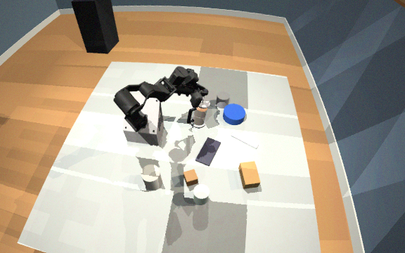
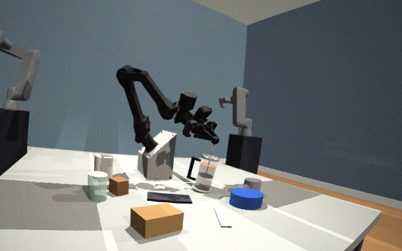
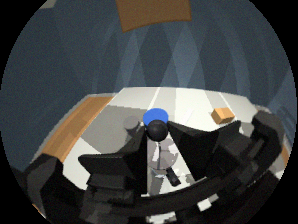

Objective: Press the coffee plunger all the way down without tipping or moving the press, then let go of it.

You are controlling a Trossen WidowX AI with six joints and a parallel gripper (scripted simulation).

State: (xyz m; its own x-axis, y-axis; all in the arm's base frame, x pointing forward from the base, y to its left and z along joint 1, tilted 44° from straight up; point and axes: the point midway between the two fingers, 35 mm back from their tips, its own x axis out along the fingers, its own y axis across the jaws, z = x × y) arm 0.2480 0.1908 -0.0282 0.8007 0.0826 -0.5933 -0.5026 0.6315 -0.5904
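The coffee press is 30 mm behind my gripper tip, 20 mm to the right of it and 100 mm below it. Round my gripper tip: blue disc (150 mm ahead, 60 mm to the left, 190 mm below); then dark tablet (50 mm ahead, 190 mm to the right, 210 mm below); then grey strip (230 mm ahead, 80 mm to the right, 210 mm below).
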